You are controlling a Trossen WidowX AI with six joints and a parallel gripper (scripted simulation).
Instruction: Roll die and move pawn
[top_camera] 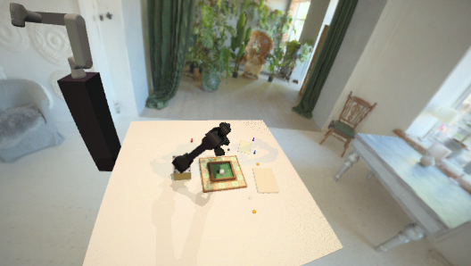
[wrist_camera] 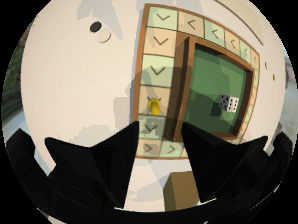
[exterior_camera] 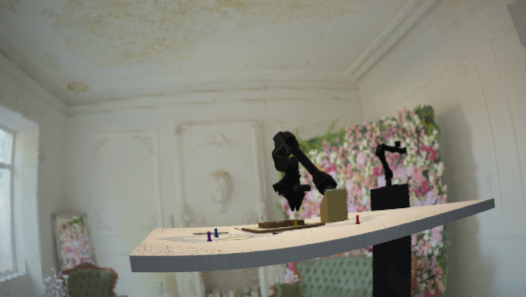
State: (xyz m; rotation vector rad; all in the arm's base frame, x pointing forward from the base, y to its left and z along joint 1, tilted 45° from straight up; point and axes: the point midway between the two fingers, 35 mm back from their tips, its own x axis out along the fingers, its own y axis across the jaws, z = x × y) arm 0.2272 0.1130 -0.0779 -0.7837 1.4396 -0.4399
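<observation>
The yellow pawn is 50 mm below my gripper tip. From my gripper tip the other things lie so: red pawn (210 mm to the left, 180 mm behind, 60 mm below); then green dice tray (100 mm to the right, 70 mm below, 40 mm ahead); then white die (120 mm to the right, 50 mm below, 40 mm ahead).
</observation>
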